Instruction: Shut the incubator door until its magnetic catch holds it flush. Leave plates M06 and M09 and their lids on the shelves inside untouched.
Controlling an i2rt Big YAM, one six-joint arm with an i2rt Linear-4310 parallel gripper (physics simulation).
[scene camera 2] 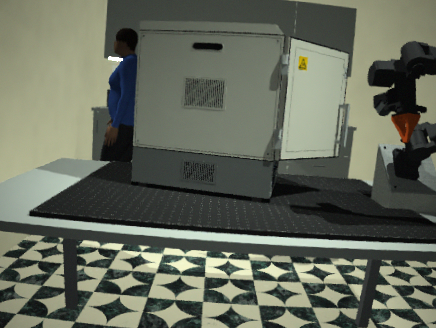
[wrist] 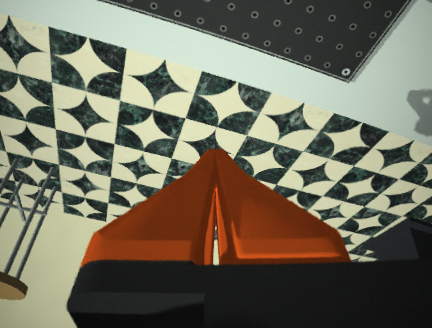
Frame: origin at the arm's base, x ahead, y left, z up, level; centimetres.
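Where they show: gripper, fingertip midpoint: [scene camera 2: 405, 142] [wrist: 215, 162]; arm's base, origin of the base link: [scene camera 2: 404, 165].
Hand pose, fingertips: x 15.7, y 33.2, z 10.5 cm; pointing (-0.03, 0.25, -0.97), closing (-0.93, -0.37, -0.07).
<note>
Each offset is from my fingertips to the centre of the thing. "spot": to the spot under its first point. Level surfaces: height alone.
The grey incubator [scene camera 2: 250, 100] stands on the black mat, its side panel facing scene camera 2. Its white door {spot: dx +20.6, dy -26.3, dz +6.0 cm} [scene camera 2: 315, 110] stands wide open, swung out to the right from the hinges; a yellow warning label is on it and a bar handle {spot: dx +8.6, dy -32.3, dz +1.0 cm} [scene camera 2: 344, 127] is at its far edge. My gripper [scene camera 2: 406, 141] [wrist: 215, 162] is shut with nothing between its orange fingers. It is to the right of the door, apart from it, with its tips pointing down in the scene view. The inside of the incubator, plates M06 and M09 and their lids are hidden in both views.
The black perforated mat {dz -24.1 cm} [scene camera 2: 175, 207] [wrist: 300, 35] lies on the pale table {dz -25.4 cm} [scene camera 2: 30, 200] [wrist: 165, 37]. The arm's grey base block [scene camera 2: 387, 187] stands at the right. A person in blue [scene camera 2: 126, 90] stands behind the incubator at the left. A stool [wrist: 12, 287] shows at the wrist view's lower left.
</note>
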